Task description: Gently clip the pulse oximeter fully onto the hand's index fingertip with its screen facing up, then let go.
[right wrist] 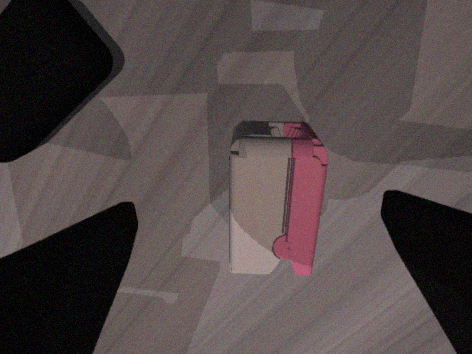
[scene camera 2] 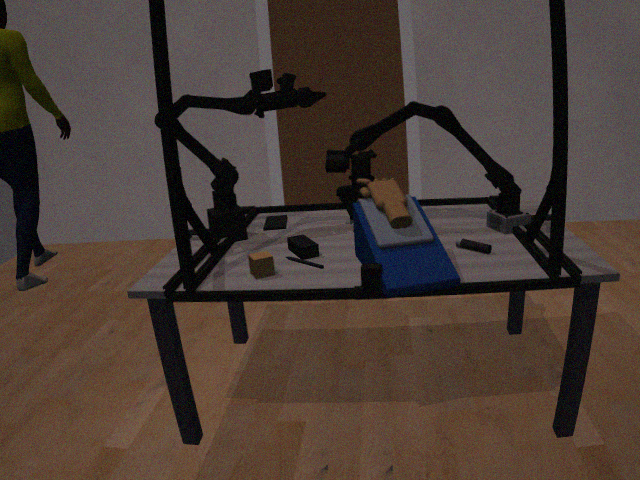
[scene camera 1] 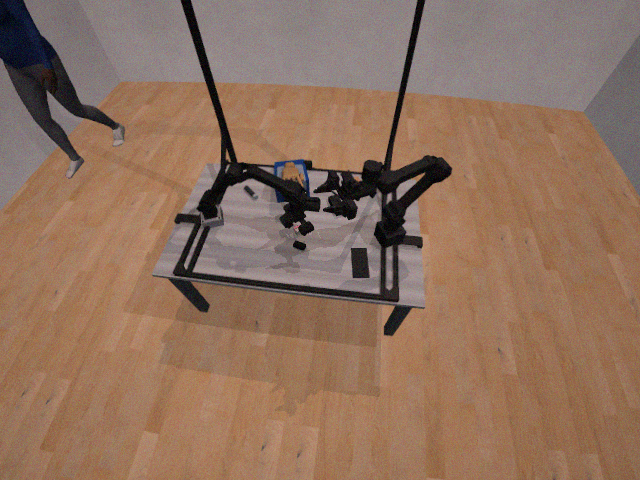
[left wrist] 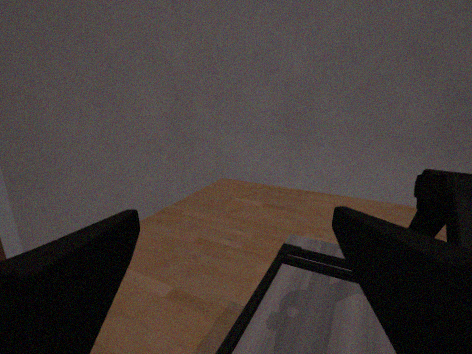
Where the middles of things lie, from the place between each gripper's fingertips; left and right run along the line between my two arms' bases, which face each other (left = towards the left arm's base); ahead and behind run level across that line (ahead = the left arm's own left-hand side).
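Counting from my right hand, I find the black pad point(right wrist: 62, 62) 9 cm ahead, 1 cm to the left and 1 cm below. The pulse oximeter point(right wrist: 277, 170) is 1 cm behind my right hand and 1 cm below it, and the grey pad on blue block point(scene camera 2: 413, 259) is 33 cm behind that hand, 11 cm to the right of it and 2 cm above it.
As for the black pad, my left gripper is 10 cm to the left of it, 7 cm past it and 40 cm above it. The pulse oximeter is 12 cm to the right of my left hand, 16 cm behind it and 40 cm below it, and the grey pad on blue block is 23 cm to the right of my left hand, 48 cm behind it and 38 cm below it.
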